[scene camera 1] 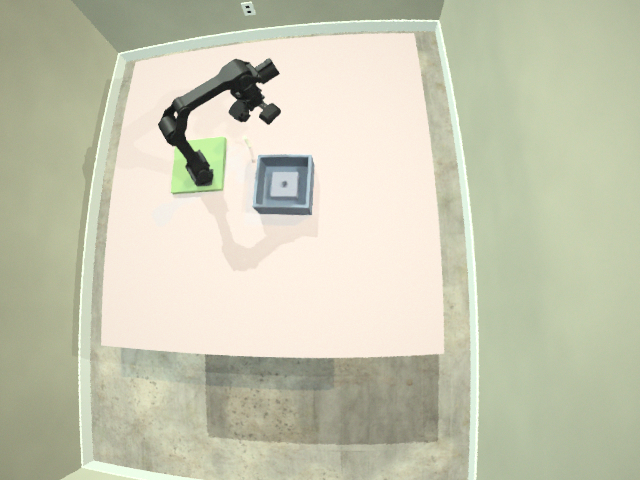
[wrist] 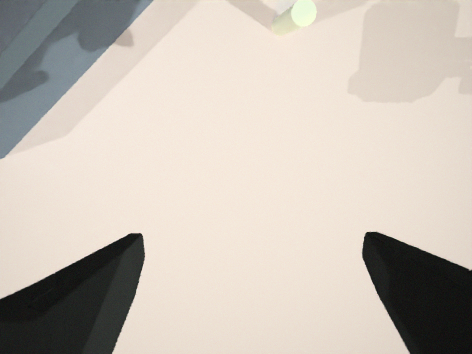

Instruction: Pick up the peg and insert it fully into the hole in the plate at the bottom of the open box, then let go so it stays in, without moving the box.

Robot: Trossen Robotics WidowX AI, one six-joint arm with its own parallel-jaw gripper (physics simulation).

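Places are measured from the arm's base along level axes (x ahead, y left, z up), in millimetres.
Pixels of known places: gripper, fingertip midpoint: (scene camera 1: 261, 113) (wrist: 254, 244); arm's base, origin of the base link: (scene camera 1: 204, 177).
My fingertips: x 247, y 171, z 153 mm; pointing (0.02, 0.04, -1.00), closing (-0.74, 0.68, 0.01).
Ahead of a thing's pixels: the offset from my fingertips to its top centre. "spot": to the spot under its first point. Level surfaces: height alone.
The pale yellow-green peg {84 mm back, 41 mm right, 97 mm down} (scene camera 1: 247, 142) (wrist: 294, 18) appears to stand upright on the table, left of the box's back left corner in the scene view; its round top shows at the upper edge of the wrist view. The blue-grey open box {70 mm ahead, 218 mm right, 80 mm down} (scene camera 1: 284, 210) (wrist: 31, 107) holds a light grey plate {70 mm ahead, 218 mm right, 117 mm down} (scene camera 1: 278, 192) with a dark hole {spot: 66 mm ahead, 209 mm right, 138 mm down} (scene camera 1: 284, 183) at its middle. My gripper (scene camera 1: 254, 113) (wrist: 254, 244) is open and empty, above the table. In the scene view it appears beyond the peg and box. The hole does not show in the wrist view.
The arm's base (scene camera 1: 200, 173) stands on a green square pad (scene camera 1: 217, 181), left of the box. The pale pink table top {178 mm down} (scene camera 1: 361, 268) extends around them. The box's raised walls surround the plate. Arm shadows fall across the table and box.
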